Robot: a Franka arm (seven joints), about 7 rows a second.
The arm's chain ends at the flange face. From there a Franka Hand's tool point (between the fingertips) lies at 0.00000 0.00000 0.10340 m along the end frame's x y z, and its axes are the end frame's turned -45 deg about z.
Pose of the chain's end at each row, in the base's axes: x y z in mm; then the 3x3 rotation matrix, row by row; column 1 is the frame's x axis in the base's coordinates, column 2 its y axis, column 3 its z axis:
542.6 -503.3 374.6; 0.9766 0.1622 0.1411; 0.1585 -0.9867 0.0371; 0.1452 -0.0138 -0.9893
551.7 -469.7 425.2; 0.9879 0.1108 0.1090; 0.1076 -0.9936 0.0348; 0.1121 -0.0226 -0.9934
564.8 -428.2 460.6; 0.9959 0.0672 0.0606; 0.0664 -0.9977 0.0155; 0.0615 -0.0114 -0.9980
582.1 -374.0 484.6; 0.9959 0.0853 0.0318; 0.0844 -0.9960 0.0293; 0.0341 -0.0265 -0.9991
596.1 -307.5 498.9; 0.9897 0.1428 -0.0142; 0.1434 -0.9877 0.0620; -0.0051 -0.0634 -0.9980
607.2 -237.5 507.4; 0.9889 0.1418 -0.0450; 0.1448 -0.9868 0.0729; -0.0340 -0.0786 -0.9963
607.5 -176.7 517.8; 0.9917 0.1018 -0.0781; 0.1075 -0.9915 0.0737; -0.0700 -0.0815 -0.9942
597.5 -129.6 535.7; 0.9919 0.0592 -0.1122; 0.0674 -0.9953 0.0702; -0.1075 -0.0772 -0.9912
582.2 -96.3 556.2; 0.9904 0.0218 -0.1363; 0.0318 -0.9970 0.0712; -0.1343 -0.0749 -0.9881
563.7 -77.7 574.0; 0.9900 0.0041 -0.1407; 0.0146 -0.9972 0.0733; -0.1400 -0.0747 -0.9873
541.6 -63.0 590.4; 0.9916 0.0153 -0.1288; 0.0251 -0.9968 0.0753; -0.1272 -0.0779 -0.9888
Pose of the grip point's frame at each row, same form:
557.2 -499.5 272.3; 0.5759 0.8053 0.1411; 0.8098 -0.5856 0.0371; 0.1124 0.0929 -0.9893
563.0 -466.1 322.5; 0.6202 0.7769 0.1090; 0.7787 -0.6265 0.0348; 0.0952 0.0633 -0.9934
571.1 -426.6 357.4; 0.6567 0.7517 0.0606; 0.7524 -0.6585 0.0155; 0.0515 0.0354 -0.9980
585.4 -371.0 381.3; 0.6439 0.7645 0.0318; 0.7640 -0.6446 0.0293; 0.0429 0.0054 -0.9991
594.6 -301.1 395.7; 0.5988 0.8008 -0.0142; 0.7998 -0.5970 0.0620; 0.0412 -0.0484 -0.9980
602.5 -230.0 404.4; 0.5990 0.7995 -0.0450; 0.8002 -0.5954 0.0729; 0.0315 -0.0796 -0.9963
599.4 -169.1 415.0; 0.6293 0.7732 -0.0781; 0.7771 -0.6251 0.0737; 0.0081 -0.1071 -0.9942
585.9 -122.3 433.2; 0.6595 0.7432 -0.1122; 0.7514 -0.6561 0.0702; -0.0214 -0.1306 -0.9912
568.1 -88.9 454.0; 0.6849 0.7157 -0.1363; 0.7275 -0.6825 0.0712; -0.0420 -0.1479 -0.9881
549.2 -70.1 471.9; 0.6971 0.7029 -0.1407; 0.7155 -0.6948 0.0733; -0.0462 -0.1518 -0.9873
528.3 -55.2 488.2; 0.6903 0.7120 -0.1288; 0.7226 -0.6871 0.0753; -0.0349 -0.1450 -0.9888

